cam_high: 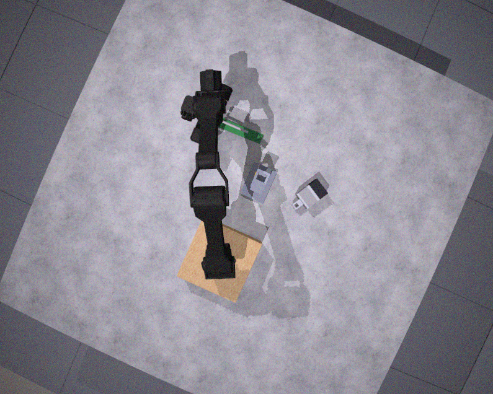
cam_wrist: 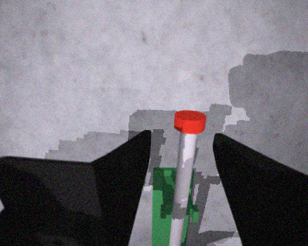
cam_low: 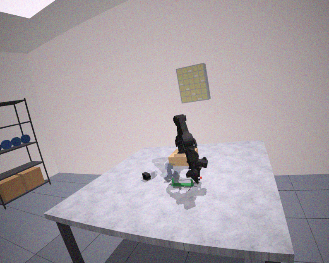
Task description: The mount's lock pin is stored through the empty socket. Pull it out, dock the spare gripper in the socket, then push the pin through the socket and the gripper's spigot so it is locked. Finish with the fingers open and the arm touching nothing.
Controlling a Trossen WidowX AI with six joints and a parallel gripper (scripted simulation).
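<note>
My gripper tip is 10 mm short of the green cradle and 100 mm to the left of it. The rest, counted from my gripper tip: socket mount 90 mm behind, 230 mm to the right, 30 mm above; then spare gripper 60 mm behind, 390 mm to the right.
</note>
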